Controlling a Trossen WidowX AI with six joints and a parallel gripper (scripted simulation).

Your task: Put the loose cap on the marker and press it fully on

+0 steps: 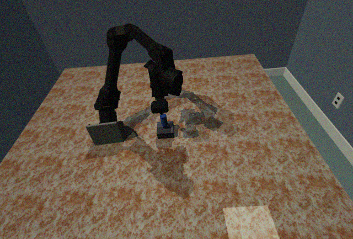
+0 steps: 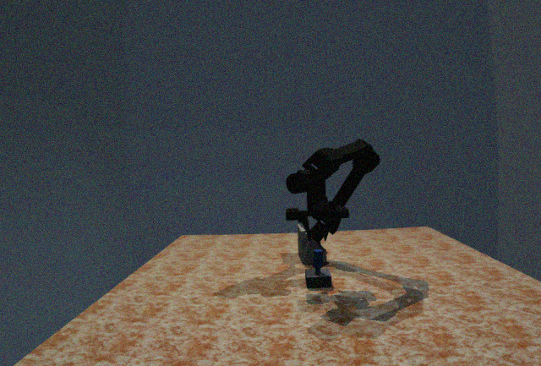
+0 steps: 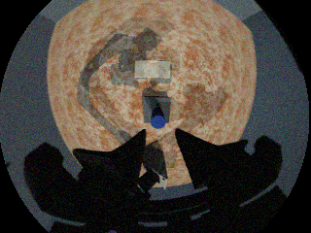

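The blue cap lies 60 mm below my gripper tip. From my gripper tip the other things lie so: holder block: 120 mm below.
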